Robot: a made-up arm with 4 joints.
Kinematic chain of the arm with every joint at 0, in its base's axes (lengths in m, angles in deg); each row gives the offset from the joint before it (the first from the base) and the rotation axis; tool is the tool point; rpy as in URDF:
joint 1: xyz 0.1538 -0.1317 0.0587 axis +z
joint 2: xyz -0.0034 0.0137 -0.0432 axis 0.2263 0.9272 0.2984
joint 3: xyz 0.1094 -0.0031 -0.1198 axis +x
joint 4: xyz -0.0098 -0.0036 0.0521 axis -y
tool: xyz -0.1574 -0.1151 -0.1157 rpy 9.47 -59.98 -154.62
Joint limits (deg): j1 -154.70..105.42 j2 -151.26..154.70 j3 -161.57..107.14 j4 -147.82..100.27
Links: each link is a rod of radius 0.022 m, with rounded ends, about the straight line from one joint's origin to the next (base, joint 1, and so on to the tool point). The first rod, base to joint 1, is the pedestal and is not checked.
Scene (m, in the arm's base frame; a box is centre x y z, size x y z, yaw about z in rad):
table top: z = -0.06
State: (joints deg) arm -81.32 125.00 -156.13 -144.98
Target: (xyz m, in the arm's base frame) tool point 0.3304 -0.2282 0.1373
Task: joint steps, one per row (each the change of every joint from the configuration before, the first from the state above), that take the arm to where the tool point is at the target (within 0.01 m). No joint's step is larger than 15 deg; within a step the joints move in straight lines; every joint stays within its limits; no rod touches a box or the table.
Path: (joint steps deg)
1: -6.24 1.72 13.81 8.32
2: -6.24 1.72 13.80 8.32
3: -6.24 1.71 13.81 8.33
4: -6.23 1.72 13.81 8.32
5: -6.24 1.72 13.81 8.32

